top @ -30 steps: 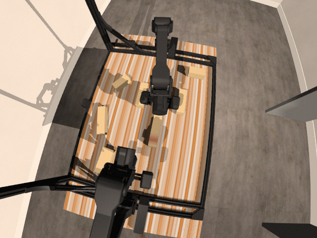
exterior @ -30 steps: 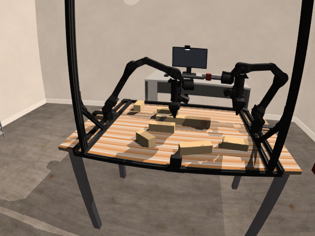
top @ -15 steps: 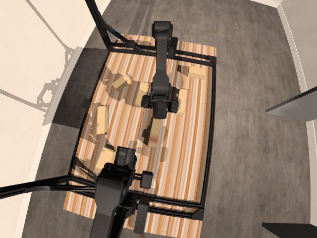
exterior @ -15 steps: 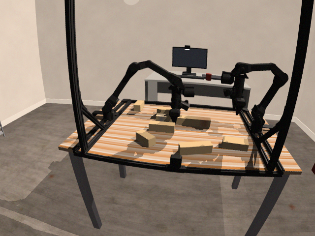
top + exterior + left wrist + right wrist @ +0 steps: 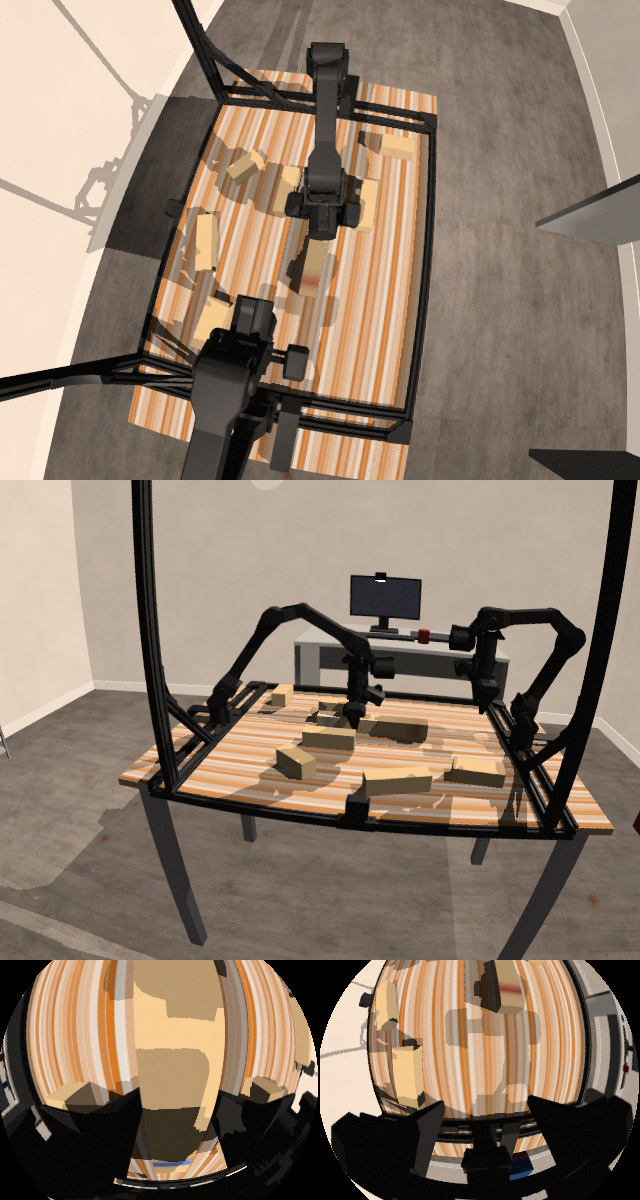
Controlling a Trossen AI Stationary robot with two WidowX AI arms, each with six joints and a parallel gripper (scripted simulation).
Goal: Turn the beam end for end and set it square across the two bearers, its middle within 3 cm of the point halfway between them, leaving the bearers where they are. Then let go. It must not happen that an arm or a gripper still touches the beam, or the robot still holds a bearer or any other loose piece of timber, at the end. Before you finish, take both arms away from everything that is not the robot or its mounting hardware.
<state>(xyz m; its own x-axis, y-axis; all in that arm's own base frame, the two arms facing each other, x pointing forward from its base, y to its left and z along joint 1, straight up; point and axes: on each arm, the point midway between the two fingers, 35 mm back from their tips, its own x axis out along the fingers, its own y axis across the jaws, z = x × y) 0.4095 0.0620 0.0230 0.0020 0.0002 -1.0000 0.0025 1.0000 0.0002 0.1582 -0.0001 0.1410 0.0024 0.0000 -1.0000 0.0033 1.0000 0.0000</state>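
Right now my left hand is 5 cm to the left of the beam and 2 cm above it.
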